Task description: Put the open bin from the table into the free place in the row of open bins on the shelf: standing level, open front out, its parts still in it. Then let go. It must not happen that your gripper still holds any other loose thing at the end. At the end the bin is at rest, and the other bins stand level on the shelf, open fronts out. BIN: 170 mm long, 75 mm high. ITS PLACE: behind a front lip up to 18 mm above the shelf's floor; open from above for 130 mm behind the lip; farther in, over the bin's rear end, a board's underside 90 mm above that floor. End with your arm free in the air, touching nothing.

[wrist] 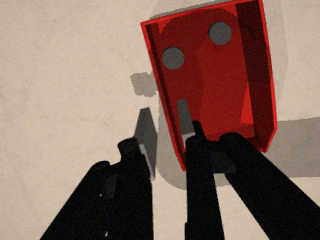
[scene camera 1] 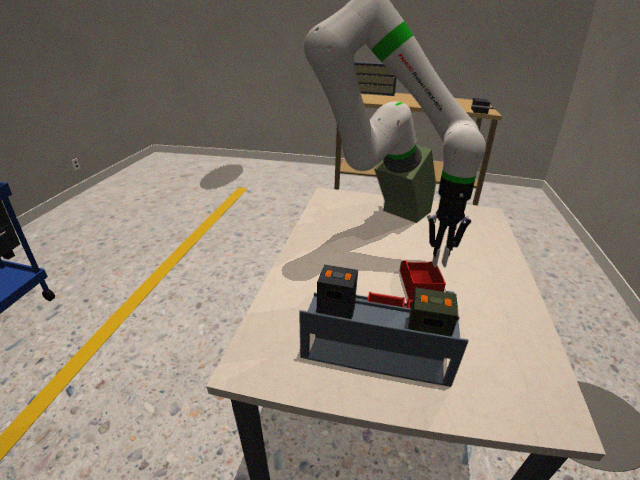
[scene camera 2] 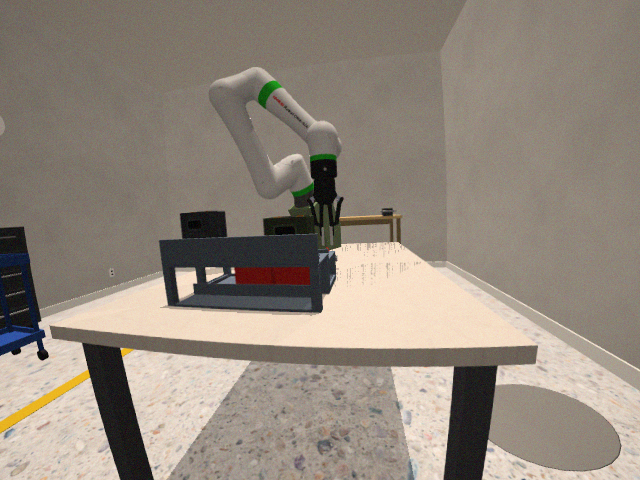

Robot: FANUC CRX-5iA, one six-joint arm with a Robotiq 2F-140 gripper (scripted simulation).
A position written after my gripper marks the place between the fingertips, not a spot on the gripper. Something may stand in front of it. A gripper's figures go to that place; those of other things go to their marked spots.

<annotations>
My gripper [wrist: 166,118] is 21 cm from the lens. A red bin [wrist: 229,88]: 30 cm from the lens.
</annotations>
